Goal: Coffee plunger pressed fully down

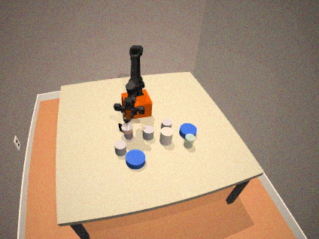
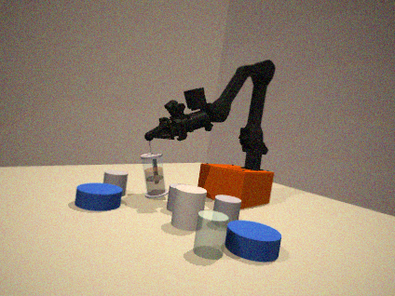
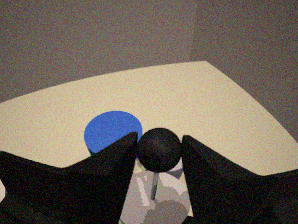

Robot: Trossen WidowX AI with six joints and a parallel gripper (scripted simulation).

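The coffee press is 100 mm below my gripper tip, 40 mm behind it and 10 mm to the left of it.
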